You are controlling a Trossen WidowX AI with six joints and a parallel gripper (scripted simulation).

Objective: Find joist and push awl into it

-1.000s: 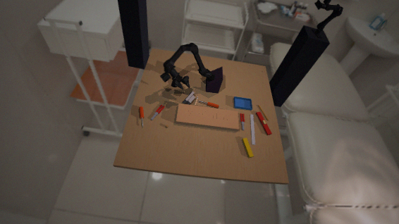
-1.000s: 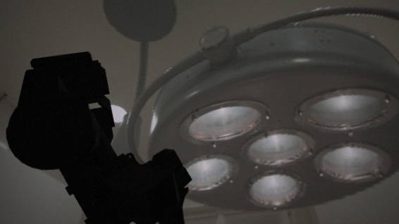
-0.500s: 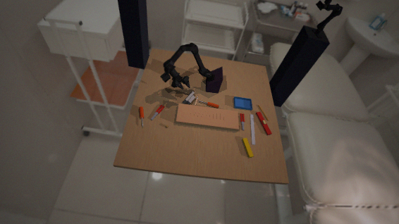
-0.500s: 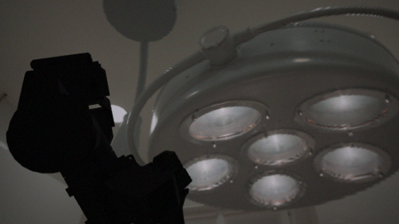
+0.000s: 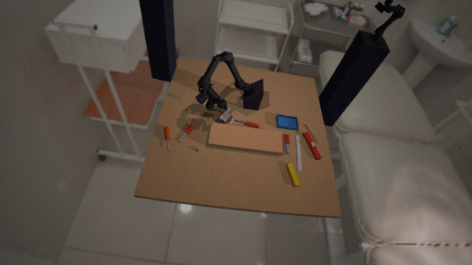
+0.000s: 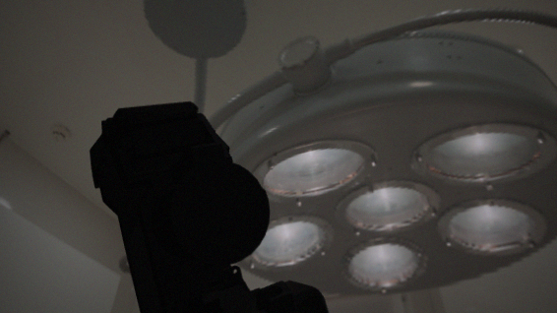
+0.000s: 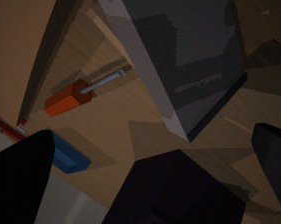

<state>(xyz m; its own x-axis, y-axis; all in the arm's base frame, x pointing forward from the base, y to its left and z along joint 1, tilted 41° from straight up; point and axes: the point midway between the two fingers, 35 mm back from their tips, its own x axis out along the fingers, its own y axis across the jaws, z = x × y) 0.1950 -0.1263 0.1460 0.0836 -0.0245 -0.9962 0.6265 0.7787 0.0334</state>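
The stud finder is 80 mm below my gripper tip, 40 mm to the left of it and 10 mm ahead of it. Round my gripper tip: brown-handled awl (100 mm below, 80 mm to the left, 10 mm behind); then green light (90 mm below, 50 mm to the left); then blue tray (510 mm to the left, 90 mm below, 80 mm behind).
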